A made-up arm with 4 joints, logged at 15 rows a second.
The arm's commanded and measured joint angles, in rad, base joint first. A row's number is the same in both.
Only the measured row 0 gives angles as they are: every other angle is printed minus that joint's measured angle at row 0.
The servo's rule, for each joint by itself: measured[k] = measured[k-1] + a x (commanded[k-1-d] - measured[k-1]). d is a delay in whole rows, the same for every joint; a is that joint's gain. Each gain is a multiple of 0.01, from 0.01 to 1. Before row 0 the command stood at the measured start. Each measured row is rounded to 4 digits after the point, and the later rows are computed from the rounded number. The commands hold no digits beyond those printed.
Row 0, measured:
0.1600 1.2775 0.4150 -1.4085
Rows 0 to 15, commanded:
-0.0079 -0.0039 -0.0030 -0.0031
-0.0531 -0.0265 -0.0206 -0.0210
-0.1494 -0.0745 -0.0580 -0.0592
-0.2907 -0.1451 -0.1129 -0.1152
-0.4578 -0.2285 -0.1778 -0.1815
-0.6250 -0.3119 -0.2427 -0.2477
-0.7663 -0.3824 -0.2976 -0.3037
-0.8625 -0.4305 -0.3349 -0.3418
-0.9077 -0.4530 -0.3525 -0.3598
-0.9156 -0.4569 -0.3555 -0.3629
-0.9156 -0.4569 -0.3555 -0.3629
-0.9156 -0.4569 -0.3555 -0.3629
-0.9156 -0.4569 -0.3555 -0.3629
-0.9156 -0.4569 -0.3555 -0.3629
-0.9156 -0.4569 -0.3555 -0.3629
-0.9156 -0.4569 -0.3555 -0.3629
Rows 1 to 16, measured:
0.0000 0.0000 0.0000 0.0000
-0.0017 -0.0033 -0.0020 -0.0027
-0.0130 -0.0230 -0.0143 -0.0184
-0.0430 -0.0668 -0.0431 -0.0535
-0.0975 -0.1334 -0.0892 -0.1066
-0.1768 -0.2142 -0.1477 -0.1710
-0.2754 -0.2972 -0.2104 -0.2370
-0.3834 -0.3696 -0.2680 -0.2944
-0.4888 -0.4214 -0.3122 -0.3352
-0.5810 -0.4483 -0.3388 -0.3564
-0.6546 -0.4556 -0.3498 -0.3620
-0.7120 -0.4567 -0.3536 -0.3628
-0.7568 -0.4569 -0.3549 -0.3629
-0.7917 -0.4569 -0.3553 -0.3629
-0.8190 -0.4569 -0.3554 -0.3629
-0.8403 -0.4569 -0.3555 -0.3629
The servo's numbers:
d 1
a 0.22 0.85 0.66 0.86

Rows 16 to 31, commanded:
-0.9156 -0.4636 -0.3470 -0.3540
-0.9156 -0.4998 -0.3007 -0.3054
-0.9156 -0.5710 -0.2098 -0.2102
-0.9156 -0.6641 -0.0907 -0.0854
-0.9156 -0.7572 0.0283 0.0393
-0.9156 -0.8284 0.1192 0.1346
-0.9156 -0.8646 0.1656 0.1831
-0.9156 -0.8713 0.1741 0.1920
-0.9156 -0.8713 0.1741 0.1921
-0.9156 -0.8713 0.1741 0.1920
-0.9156 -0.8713 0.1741 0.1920
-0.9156 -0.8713 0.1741 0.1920
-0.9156 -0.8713 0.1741 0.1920
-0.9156 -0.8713 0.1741 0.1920
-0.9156 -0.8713 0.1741 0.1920
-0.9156 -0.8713 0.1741 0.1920
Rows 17 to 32, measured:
-0.8569 -0.4569 -0.3555 -0.3629
-0.8698 -0.4626 -0.3499 -0.3552
-0.8799 -0.4942 -0.3174 -0.3124
-0.8878 -0.5595 -0.2464 -0.2245
-0.8939 -0.6484 -0.1436 -0.1049
-0.8987 -0.7409 -0.0301 0.0191
-0.9024 -0.8153 0.0684 0.1184
-0.9053 -0.8572 0.1326 0.1740
-0.9076 -0.8692 0.1600 0.1895
-0.9094 -0.8710 0.1693 0.1917
-0.9108 -0.8713 0.1725 0.1920
-0.9119 -0.8713 0.1736 0.1920
-0.9127 -0.8713 0.1739 0.1920
-0.9133 -0.8713 0.1740 0.1920
-0.9138 -0.8713 0.1741 0.1920
-0.9142 -0.8713 0.1741 0.1920

